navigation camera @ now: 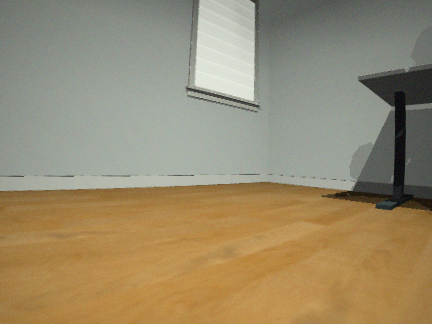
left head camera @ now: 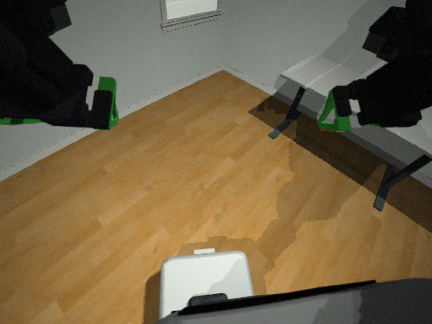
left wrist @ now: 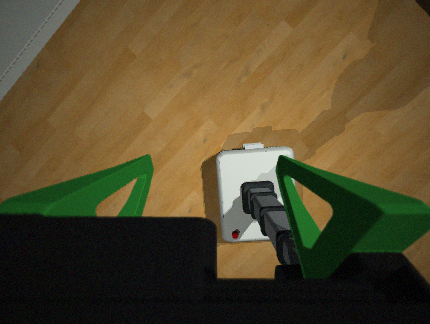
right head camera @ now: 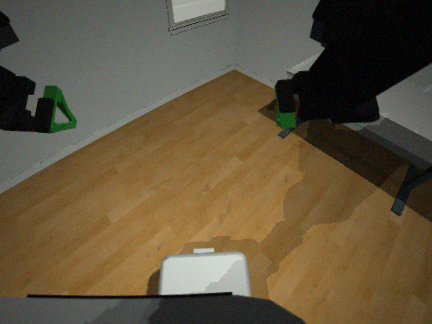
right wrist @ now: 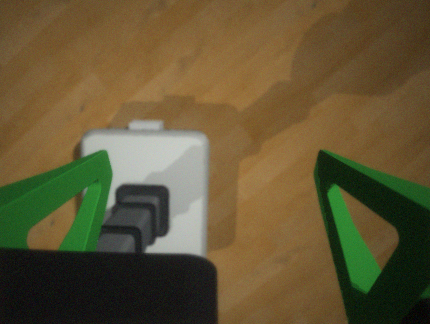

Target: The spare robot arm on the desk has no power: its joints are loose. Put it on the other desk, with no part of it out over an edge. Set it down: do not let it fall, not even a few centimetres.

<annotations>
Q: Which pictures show my left gripper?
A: The left head camera view, the left wrist view and the right head camera view only.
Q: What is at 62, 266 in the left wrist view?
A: My left gripper.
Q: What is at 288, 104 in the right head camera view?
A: My right gripper.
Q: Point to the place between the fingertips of my right gripper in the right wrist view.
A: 213, 161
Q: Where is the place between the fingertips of my right gripper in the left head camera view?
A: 340, 123
</annotations>
